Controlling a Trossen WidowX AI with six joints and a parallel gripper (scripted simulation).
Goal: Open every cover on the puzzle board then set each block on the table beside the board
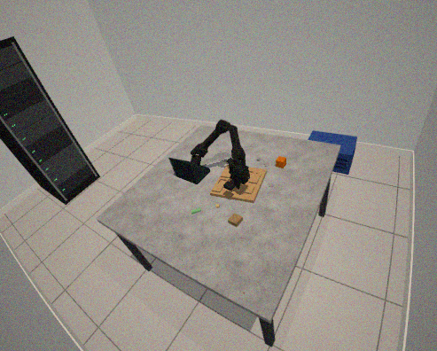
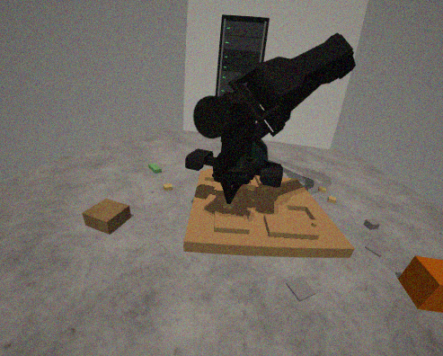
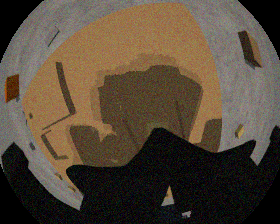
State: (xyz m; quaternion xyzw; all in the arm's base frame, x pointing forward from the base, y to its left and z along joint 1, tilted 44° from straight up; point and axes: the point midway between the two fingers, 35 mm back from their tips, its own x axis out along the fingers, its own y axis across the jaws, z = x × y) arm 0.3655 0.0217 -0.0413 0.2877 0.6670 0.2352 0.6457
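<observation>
My gripper tip is 30 mm past the tan puzzle board and 40 mm to the right of it. From my gripper tip the other things lie so: small green piece 140 mm behind, 260 mm to the right, 20 mm below; then orange cube 130 mm ahead, 340 mm to the left; then brown block 120 mm ahead, 210 mm to the right, 10 mm below.
</observation>
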